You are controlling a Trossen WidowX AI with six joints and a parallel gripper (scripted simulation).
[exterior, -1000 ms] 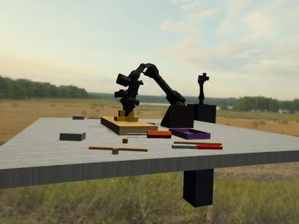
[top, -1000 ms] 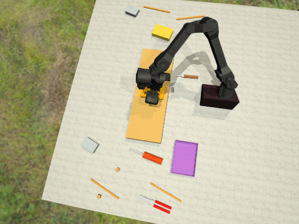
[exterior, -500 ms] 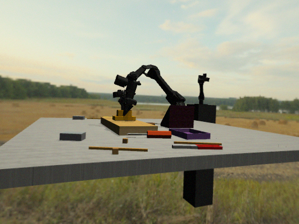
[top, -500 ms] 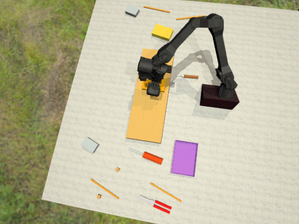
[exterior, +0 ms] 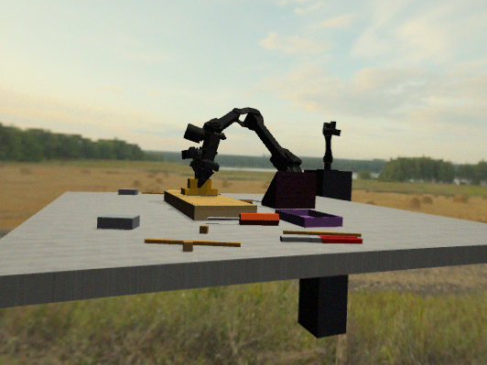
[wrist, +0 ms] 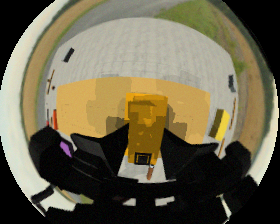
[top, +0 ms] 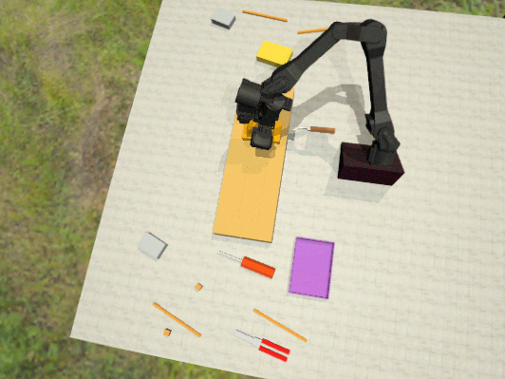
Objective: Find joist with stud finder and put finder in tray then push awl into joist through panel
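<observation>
Right now the purple tray is 210 mm behind my gripper tip, 400 mm to the left of it and 50 mm below it. Also, from my gripper tip: yellow block (10 mm behind, 310 mm to the right, 50 mm below); awl (170 mm behind, 40 mm to the right, 60 mm below); yellow stud finder (20 mm behind, 20 mm above).
</observation>
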